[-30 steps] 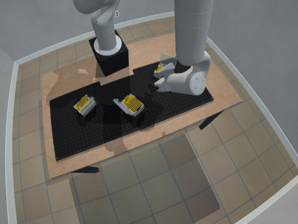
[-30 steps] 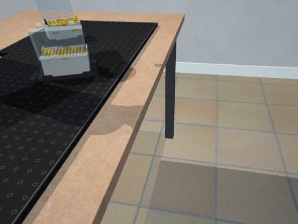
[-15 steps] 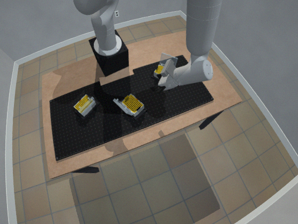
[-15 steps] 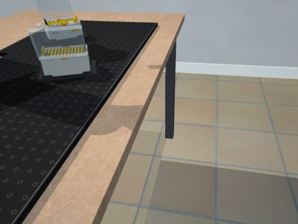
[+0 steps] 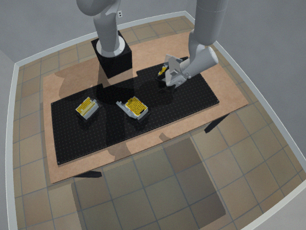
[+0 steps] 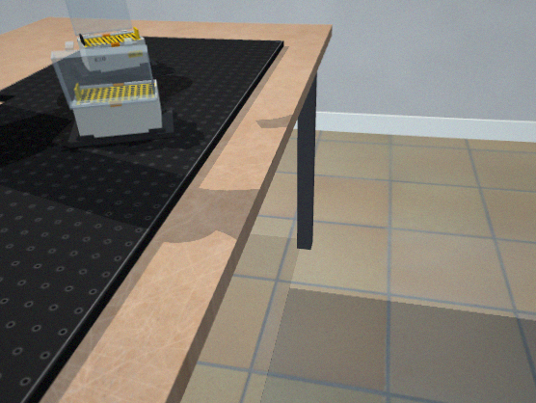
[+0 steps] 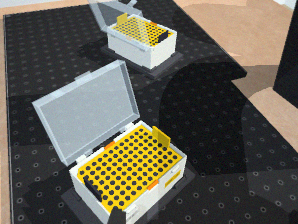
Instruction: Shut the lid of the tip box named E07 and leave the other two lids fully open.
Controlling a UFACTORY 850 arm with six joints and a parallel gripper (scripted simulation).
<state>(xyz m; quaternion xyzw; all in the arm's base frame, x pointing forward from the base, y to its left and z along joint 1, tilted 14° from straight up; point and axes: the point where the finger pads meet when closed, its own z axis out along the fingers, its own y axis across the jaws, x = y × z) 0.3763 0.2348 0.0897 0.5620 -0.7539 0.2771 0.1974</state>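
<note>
The black perforated plate lies 20 mm ahead of my hand, 150 mm to the right of it and 150 mm below it. Also, from my hand: white tip box: 200 mm behind, 120 mm to the left, 140 mm below; clear lid: 240 mm behind, 150 mm to the left, 100 mm below.
</note>
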